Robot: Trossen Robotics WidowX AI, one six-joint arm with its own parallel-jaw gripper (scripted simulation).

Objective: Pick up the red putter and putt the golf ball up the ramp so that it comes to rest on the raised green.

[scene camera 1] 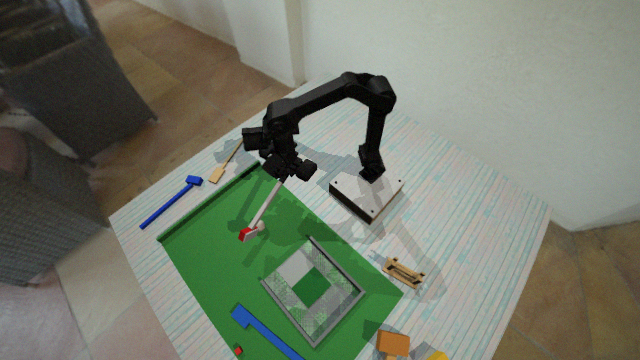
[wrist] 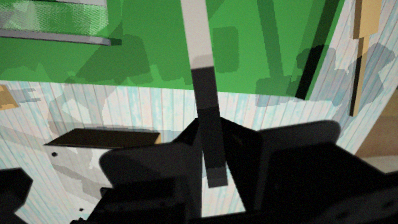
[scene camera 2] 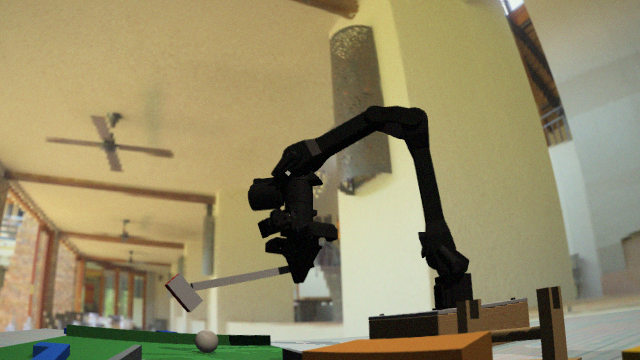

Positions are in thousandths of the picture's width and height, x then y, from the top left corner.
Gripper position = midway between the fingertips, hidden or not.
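A green mat (scene camera 1: 348, 754) is here in the scene, and the wrist view gives me the green mat (wrist: 368, 225) too. As for the gripper, my gripper (scene camera 2: 466, 788) carries a red putter. In scene camera 1 I see my gripper (scene camera 1: 454, 488), and in the wrist view I see my gripper (wrist: 519, 538) again.
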